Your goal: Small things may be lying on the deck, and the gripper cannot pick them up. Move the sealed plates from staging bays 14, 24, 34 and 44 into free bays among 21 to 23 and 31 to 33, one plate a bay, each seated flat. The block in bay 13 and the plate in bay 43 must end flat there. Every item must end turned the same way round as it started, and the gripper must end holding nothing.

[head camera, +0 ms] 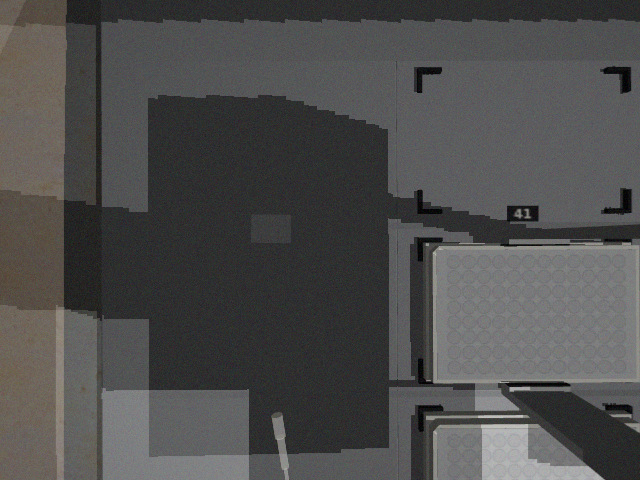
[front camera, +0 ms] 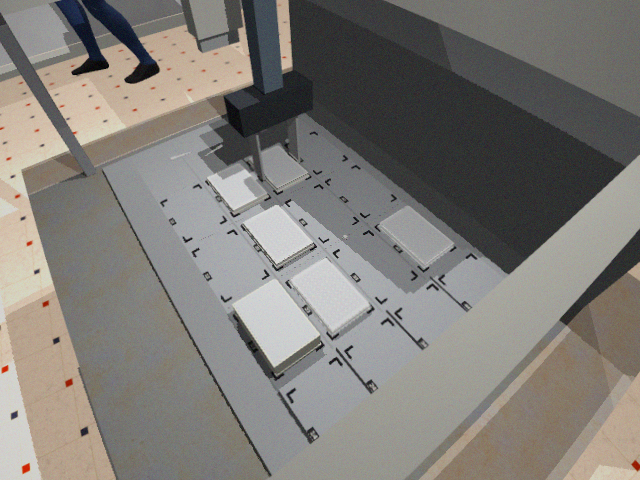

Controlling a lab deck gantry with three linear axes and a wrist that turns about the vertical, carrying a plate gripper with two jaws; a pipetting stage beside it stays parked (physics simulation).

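Seen in the pictures: gripper, between the fingertips: [head camera: 530, 312] [front camera: 278, 167]; robot's base, origin of its link: [front camera: 162, 203].
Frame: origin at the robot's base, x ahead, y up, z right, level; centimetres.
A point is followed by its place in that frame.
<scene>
A pale sealed plate [front camera: 283, 167] @(x 7.8, y 1.4, z -26.3 cm) [head camera: 535, 310] @(x 6.3, y 1.4, z -25.9 cm) lies level in bay 31, just below the bay label 41 [head camera: 522, 213] @(x 6.4, y 0.0, z -31.8 cm) in the head view. My gripper [front camera: 280, 169] @(x 6.4, y 0.8, z -25.7 cm) [head camera: 540, 313] @(x 6.4, y 0.8, z -25.7 cm) is down around it, shut, with one jaw against each long side. Other sealed plates lie flat: one in bay 21 [front camera: 237, 187] @(x 7.2, y 1.4, z -14.8 cm) [head camera: 496, 454] @(x 4.0, y 1.4, z -17.3 cm), one in bay 22 [front camera: 278, 235] @(x 23.7, y 1.4, z -14.7 cm), one in bay 23 [front camera: 330, 295] @(x 39.9, y 1.4, z -14.7 cm) and one in bay 43 [front camera: 416, 235] @(x 39.7, y 1.4, z -36.0 cm). The tall white block [front camera: 276, 325] @(x 40.2, y 4.2, z -4.0 cm) sits flat in bay 13. The seated plate hides its own bay label.
A thin pale stick [front camera: 179, 155] @(x -12.1, y 0.6, z -9.2 cm) and a second stick [front camera: 214, 149] @(x -8.9, y 0.5, z -17.1 cm) lie on the deck left of the plates; part of one stick [head camera: 279, 426] @(x -9.1, y 0.7, z -18.7 cm) shows in the head view. A tiny light speck [front camera: 345, 236] @(x 31.0, y 0.4, z -25.4 cm) lies near bay 32. The dark wall [front camera: 413, 129] @(x 23.1, y 10.3, z -50.0 cm) borders the deck behind.
</scene>
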